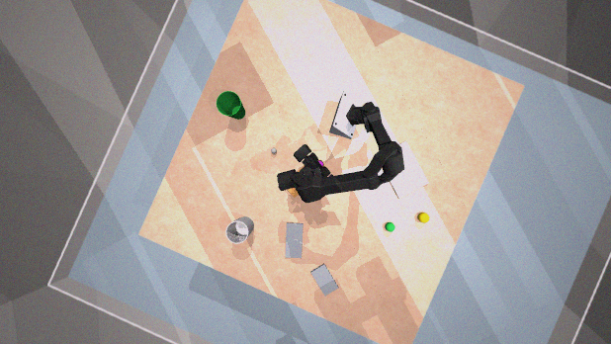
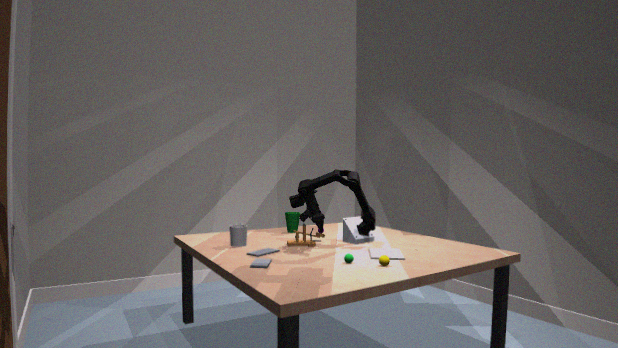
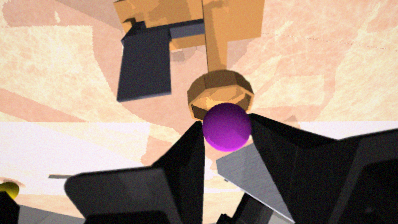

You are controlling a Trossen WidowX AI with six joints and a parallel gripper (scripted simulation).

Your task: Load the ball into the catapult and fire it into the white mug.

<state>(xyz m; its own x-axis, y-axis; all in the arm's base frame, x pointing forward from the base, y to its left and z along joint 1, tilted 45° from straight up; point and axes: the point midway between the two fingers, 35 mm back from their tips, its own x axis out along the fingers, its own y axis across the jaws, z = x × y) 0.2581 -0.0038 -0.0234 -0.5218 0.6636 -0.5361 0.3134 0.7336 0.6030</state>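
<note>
My gripper tip is now 10 mm below the purple ball. The rest, counted from my gripper tip: small grey ball: 50 mm ahead, 200 mm to the right, 60 mm below; then white sheet: 170 mm behind, 330 mm to the left, 70 mm below; then orange catapult: 70 mm ahead, 20 mm below.
</note>
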